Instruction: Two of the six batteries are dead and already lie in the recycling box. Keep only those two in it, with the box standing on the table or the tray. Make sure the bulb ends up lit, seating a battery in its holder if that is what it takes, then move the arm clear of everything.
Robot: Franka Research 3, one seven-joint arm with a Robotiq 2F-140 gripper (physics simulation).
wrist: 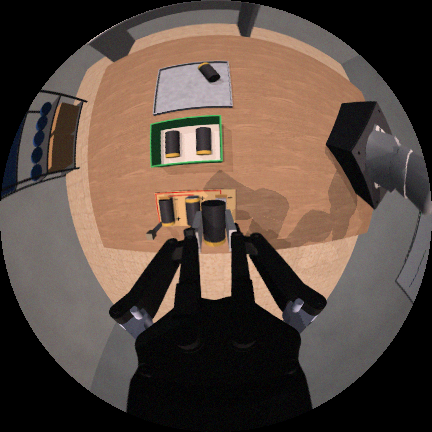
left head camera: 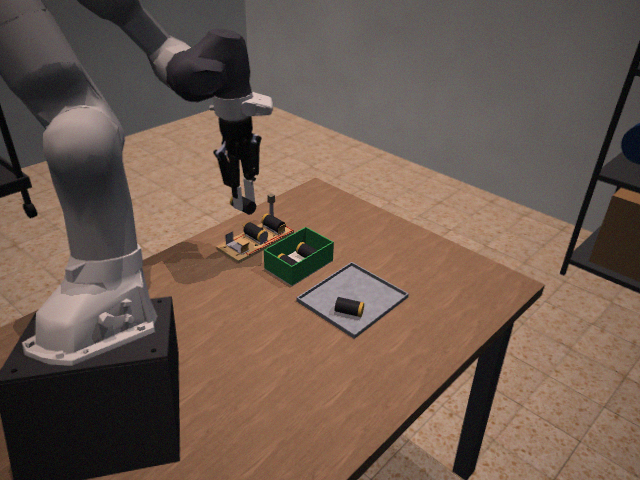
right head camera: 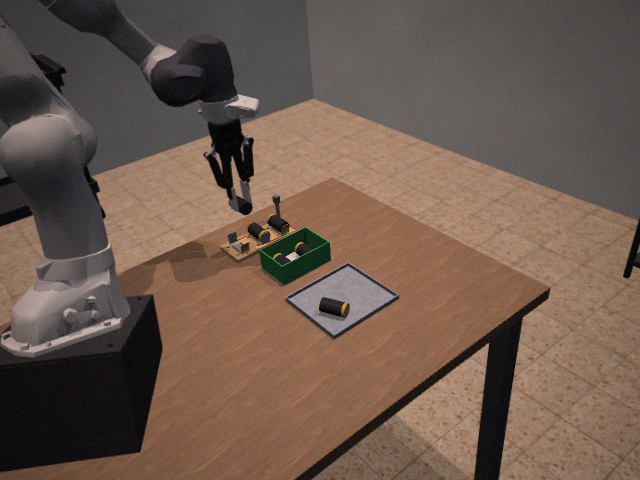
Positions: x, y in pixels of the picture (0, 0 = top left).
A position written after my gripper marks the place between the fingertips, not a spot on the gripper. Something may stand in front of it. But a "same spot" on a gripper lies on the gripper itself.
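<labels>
My gripper shows in the wrist view, in the left head camera view and in the right head camera view (241, 206). On my gripper, (wrist: 134, 311) and (left head camera: 255, 141) are the same spot. A grey tray shows in the wrist view (182, 86), in the left head camera view and in the right head camera view. On the grey tray, (left head camera: 353, 282) and (right head camera: 346, 282) are the same spot.
</labels>
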